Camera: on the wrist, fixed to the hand. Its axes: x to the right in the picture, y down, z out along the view.
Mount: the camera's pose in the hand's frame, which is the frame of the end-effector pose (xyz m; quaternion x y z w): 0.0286 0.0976 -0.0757 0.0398 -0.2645 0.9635 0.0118
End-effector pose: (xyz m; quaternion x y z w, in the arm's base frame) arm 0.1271 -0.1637 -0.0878 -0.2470 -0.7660 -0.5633 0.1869
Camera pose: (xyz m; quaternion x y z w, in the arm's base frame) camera 0.1621 -0.2075 0.0259 -0.8825 0.1571 0.2692 0.3522
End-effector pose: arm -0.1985 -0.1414 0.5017 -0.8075 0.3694 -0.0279 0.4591
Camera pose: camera -0.2626 -0.2436 0.4626 0.3573 0.6598 0.6409 0.1621
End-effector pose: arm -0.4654 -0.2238 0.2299 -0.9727 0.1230 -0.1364 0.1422
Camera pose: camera -0.4810 -0.3409 0.2760 0.0766 0.8956 0.3878 0.2043
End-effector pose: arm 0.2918 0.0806 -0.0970 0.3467 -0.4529 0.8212 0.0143
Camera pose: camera 0.1950 0.0718 -0.1784 0.2145 0.3105 0.0502 0.9247
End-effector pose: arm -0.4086 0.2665 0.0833 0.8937 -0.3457 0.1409 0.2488
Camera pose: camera -0.4612 0.2297 0.1926 0.2754 0.9254 -0.0188 0.2598
